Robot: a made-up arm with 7 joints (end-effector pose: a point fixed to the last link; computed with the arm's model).
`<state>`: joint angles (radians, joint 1 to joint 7).
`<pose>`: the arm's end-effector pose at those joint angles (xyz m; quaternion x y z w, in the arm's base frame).
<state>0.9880 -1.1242 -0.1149 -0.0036 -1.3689 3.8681 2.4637</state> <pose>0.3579 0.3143 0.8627 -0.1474 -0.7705 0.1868 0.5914</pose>
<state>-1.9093 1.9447 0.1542 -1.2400 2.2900 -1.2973 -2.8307</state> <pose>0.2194 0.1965 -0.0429 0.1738 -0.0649 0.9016 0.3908</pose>
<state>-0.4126 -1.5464 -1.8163 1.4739 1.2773 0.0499 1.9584</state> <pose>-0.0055 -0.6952 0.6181 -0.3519 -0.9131 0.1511 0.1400</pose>
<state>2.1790 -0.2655 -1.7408 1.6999 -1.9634 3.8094 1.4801</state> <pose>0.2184 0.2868 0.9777 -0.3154 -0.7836 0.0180 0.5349</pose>
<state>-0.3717 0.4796 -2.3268 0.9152 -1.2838 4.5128 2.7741</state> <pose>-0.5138 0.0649 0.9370 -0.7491 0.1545 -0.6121 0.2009</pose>
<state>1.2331 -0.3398 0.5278 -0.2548 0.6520 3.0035 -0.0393</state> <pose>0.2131 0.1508 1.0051 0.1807 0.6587 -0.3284 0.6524</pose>
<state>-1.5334 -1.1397 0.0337 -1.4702 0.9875 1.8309 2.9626</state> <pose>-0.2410 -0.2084 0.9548 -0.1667 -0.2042 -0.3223 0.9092</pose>
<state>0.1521 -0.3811 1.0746 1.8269 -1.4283 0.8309 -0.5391</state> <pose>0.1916 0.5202 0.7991 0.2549 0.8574 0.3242 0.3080</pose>
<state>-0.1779 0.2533 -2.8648 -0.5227 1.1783 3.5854 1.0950</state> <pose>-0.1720 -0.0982 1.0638 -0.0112 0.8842 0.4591 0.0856</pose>
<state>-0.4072 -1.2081 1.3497 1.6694 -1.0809 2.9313 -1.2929</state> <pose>0.4948 -0.0180 0.6583 0.1395 0.1879 0.9706 0.0566</pose>
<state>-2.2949 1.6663 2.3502 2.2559 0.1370 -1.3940 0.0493</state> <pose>0.0584 -0.1130 0.3967 -0.0723 -0.4704 -0.8417 0.2549</pose>
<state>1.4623 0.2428 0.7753 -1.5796 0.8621 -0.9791 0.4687</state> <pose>0.2667 -0.5153 0.9111 0.1101 -0.5223 -0.4316 0.7272</pose>
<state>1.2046 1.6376 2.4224 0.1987 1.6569 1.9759 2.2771</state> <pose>-0.3559 -0.5371 0.3632 0.6485 0.2466 -0.6664 0.2731</pose>
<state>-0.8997 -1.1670 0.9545 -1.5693 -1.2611 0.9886 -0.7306</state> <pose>-0.3105 -0.2208 0.9093 0.2845 -0.6004 0.2657 0.6986</pose>
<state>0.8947 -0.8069 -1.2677 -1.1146 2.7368 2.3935 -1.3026</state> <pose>0.2133 0.4477 0.8532 -0.1734 -0.1542 -0.7683 0.5965</pose>
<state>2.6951 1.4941 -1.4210 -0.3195 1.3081 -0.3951 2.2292</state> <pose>0.8001 -0.3416 0.6648 -0.2117 0.0317 0.6604 0.7197</pose>
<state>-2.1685 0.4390 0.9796 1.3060 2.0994 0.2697 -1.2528</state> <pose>0.3541 -0.3043 0.9385 -0.6051 -0.1463 -0.7780 0.0849</pose>
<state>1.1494 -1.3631 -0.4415 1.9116 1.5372 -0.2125 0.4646</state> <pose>0.2263 0.0573 0.0313 0.6660 -0.4048 -0.6262 0.0231</pose>
